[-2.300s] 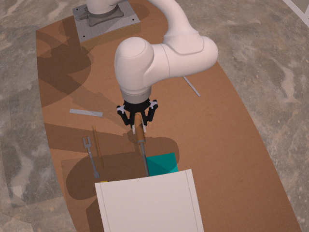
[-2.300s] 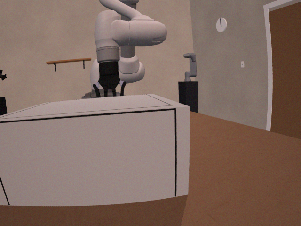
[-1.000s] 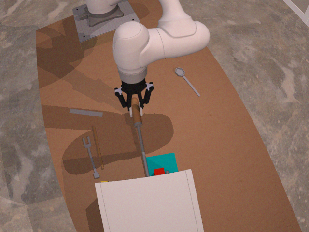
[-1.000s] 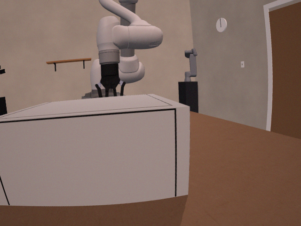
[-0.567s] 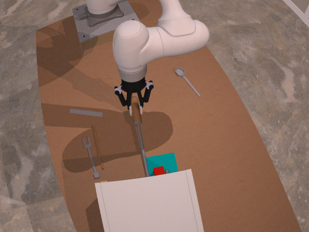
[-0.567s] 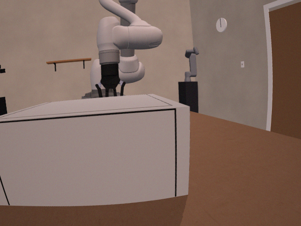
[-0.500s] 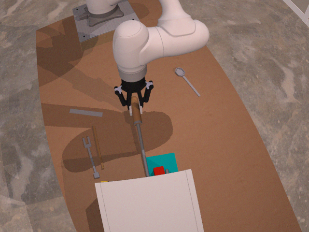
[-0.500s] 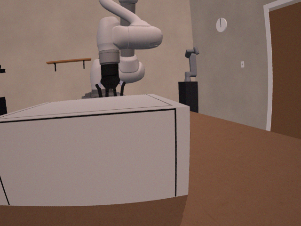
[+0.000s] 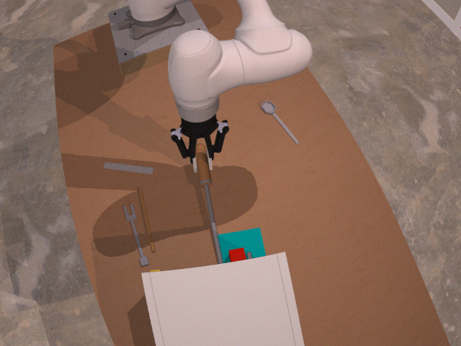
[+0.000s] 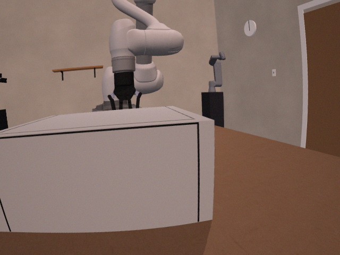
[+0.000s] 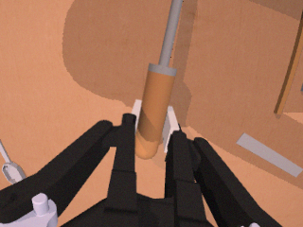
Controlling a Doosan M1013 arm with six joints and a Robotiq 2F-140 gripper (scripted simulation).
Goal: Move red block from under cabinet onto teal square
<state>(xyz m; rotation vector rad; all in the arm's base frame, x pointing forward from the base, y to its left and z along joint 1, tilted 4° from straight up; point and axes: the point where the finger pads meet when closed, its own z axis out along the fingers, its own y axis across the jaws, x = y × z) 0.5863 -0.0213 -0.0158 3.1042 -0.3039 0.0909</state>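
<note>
The long hook tool is 12 cm ahead of my hand, 1 cm to the left of it and 2 cm below it. Also, from my hand: grey flat bar 7 cm behind, 19 cm to the right, 4 cm below; thin wooden stick 9 cm ahead, 18 cm to the right, 3 cm below; teal square 24 cm ahead, 1 cm to the left, 4 cm below.
</note>
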